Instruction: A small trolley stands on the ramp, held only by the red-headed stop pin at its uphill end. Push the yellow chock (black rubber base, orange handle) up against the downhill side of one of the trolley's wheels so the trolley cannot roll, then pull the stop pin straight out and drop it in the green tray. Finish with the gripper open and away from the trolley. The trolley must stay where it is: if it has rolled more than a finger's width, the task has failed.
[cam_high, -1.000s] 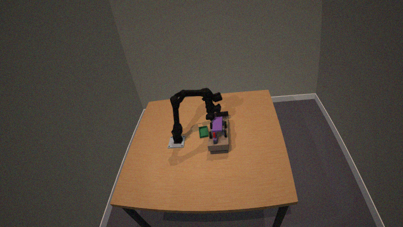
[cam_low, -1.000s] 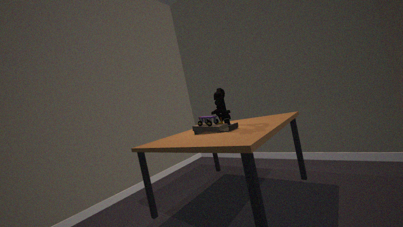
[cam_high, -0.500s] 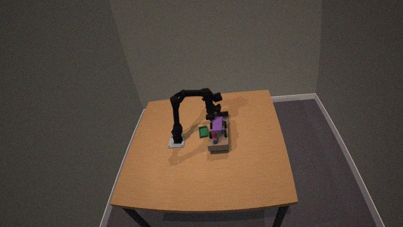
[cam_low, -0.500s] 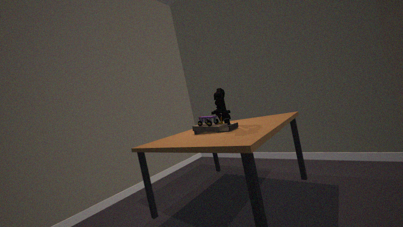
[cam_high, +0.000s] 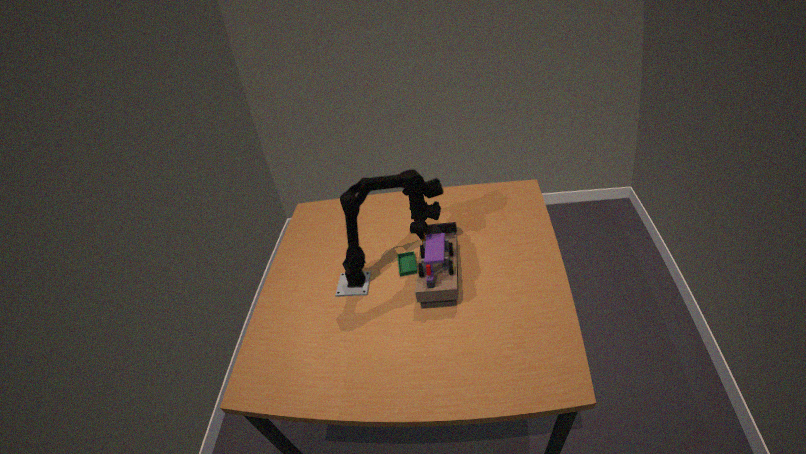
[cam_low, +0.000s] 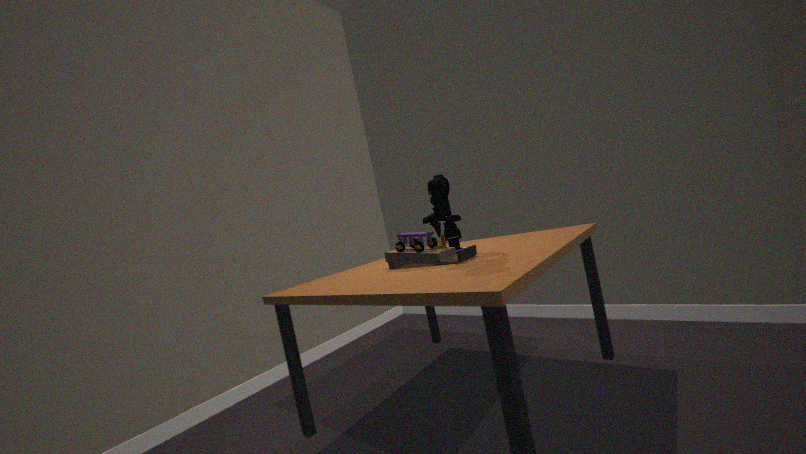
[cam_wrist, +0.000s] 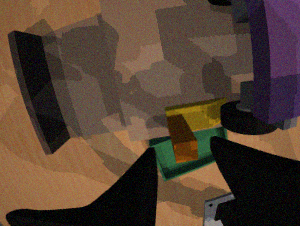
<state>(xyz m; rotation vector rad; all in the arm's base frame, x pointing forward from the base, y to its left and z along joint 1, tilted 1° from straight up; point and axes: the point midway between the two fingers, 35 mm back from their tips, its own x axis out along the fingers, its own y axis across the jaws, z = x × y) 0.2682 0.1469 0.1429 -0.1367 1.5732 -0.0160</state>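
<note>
My gripper tip is now 3 cm to the left of the yellow chock, 3 cm above it and 1 cm short of it. Also, from my gripper tip: green tray 12 cm below, 7 cm behind, 4 cm to the right; then ramp 12 cm to the right, 7 cm below, 7 cm ahead; then purple trolley 13 cm to the right, 7 cm ahead.
</note>
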